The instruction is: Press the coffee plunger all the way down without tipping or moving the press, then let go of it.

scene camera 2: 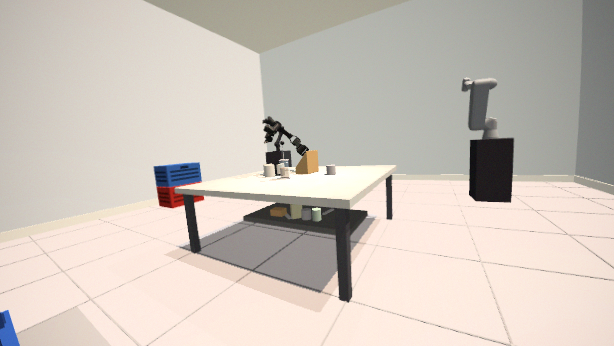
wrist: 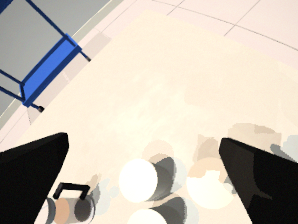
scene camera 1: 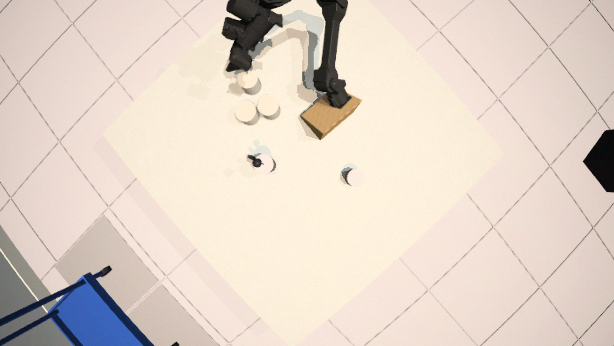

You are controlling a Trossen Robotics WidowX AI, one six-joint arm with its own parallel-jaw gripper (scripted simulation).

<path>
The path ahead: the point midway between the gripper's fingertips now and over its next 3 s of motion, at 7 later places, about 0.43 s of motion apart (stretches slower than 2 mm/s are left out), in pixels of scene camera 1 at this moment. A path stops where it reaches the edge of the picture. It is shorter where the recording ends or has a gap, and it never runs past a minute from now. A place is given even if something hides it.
My gripper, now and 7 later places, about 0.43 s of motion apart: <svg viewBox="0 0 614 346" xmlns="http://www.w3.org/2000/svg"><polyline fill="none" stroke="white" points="229,61 236,122 259,157 262,158 258,160 255,164 255,164 255,164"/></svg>
</path>
